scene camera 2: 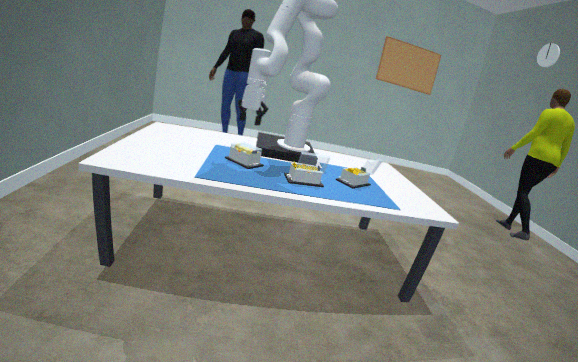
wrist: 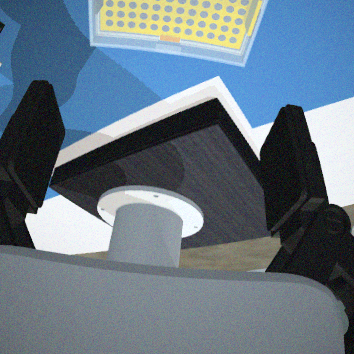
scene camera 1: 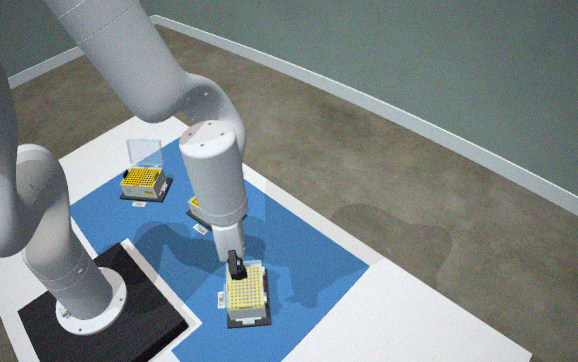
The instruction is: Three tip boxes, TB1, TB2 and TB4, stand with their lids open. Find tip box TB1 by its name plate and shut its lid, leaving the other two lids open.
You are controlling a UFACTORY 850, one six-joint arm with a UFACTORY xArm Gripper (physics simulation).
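A tip box with a yellow rack has its clear lid lying shut over it. A second box has its clear lid standing open. The middle box is mostly behind the arm in scene camera 1; a pale raised lid shows behind it in scene camera 2. Small white plates lie by the boxes; their lettering is too small to read. My gripper is open and empty, above and apart from the shut box.
The boxes stand on dark bases on a blue mat on a white table. The arm's black base plate is beside the mat. Two people stand beyond the table.
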